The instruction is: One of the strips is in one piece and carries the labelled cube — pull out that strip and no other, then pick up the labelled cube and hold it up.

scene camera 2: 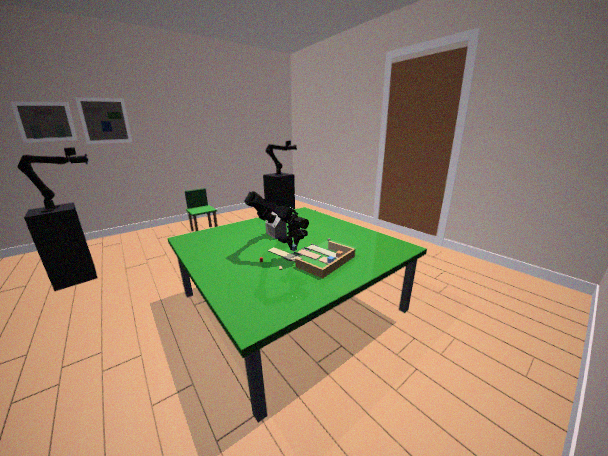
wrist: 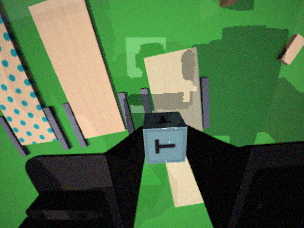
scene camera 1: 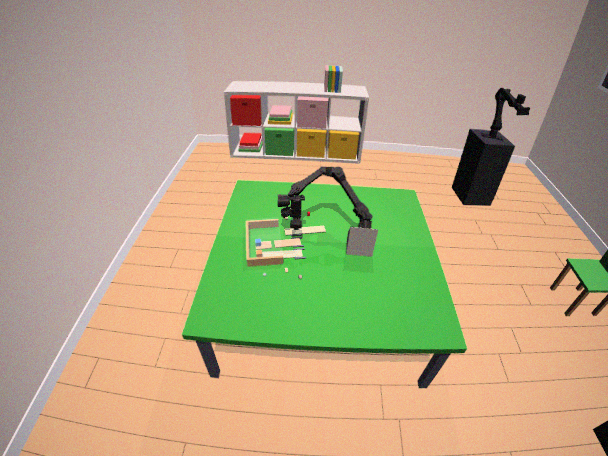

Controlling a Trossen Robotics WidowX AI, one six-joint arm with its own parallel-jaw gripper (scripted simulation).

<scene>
gripper: holds a labelled cube (wrist: 165,133)
</scene>
